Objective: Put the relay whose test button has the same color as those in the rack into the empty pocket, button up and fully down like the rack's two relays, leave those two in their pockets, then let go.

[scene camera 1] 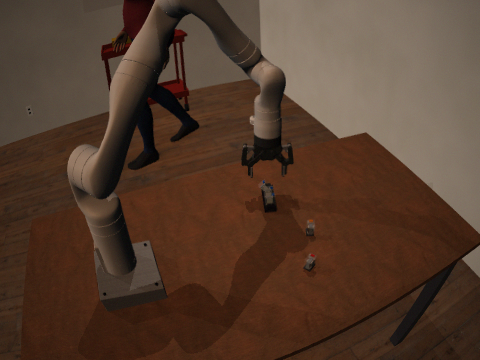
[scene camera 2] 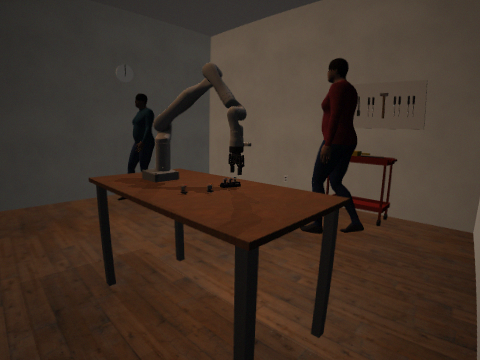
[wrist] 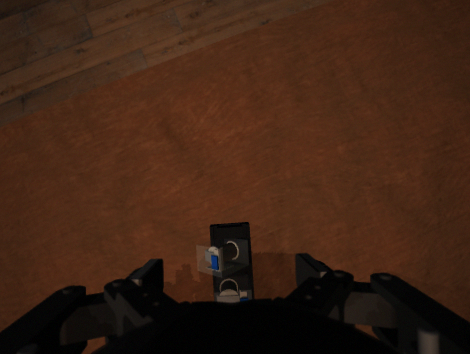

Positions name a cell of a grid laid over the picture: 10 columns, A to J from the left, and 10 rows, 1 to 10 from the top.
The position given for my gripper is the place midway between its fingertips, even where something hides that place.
Observation:
I see my gripper (scene camera 1: F5), a blue-button relay (wrist: E8) and a black rack (wrist: F7).
My gripper shows as well in the wrist view (wrist: E8).

